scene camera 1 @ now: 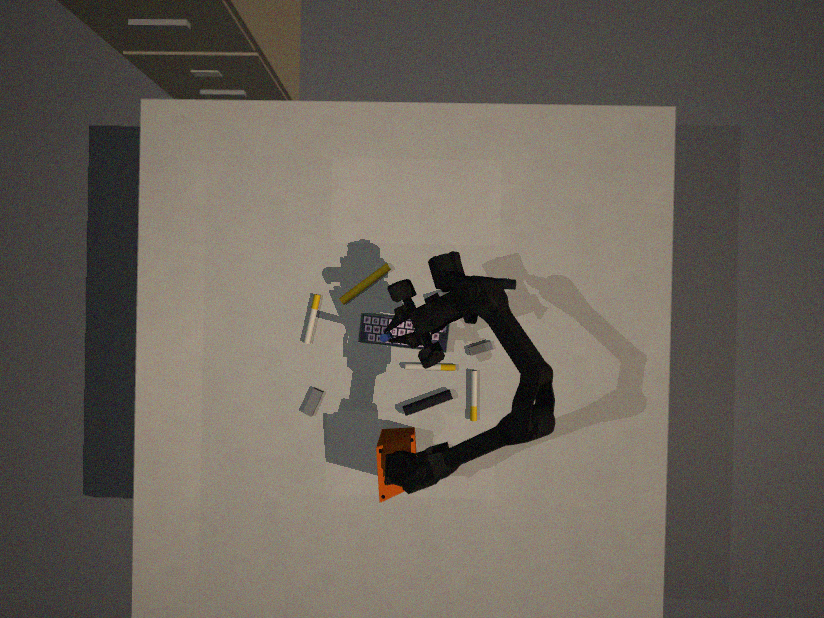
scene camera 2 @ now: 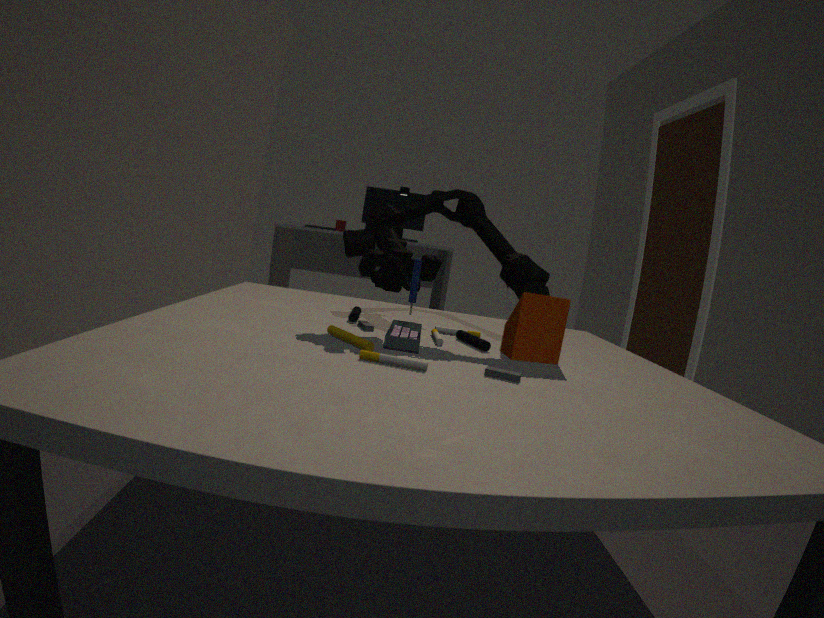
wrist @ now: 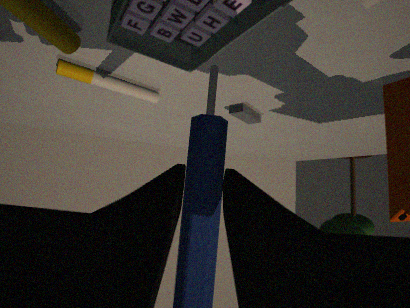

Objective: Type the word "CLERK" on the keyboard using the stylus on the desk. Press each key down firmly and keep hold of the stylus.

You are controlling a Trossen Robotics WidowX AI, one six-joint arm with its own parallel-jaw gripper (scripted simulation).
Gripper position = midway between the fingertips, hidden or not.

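Observation:
The gripper shows at [scene camera 1: 387,336], and the same gripper [scene camera 2: 414,289] can be seen in the wrist view too, the gripper [wrist: 204,175].

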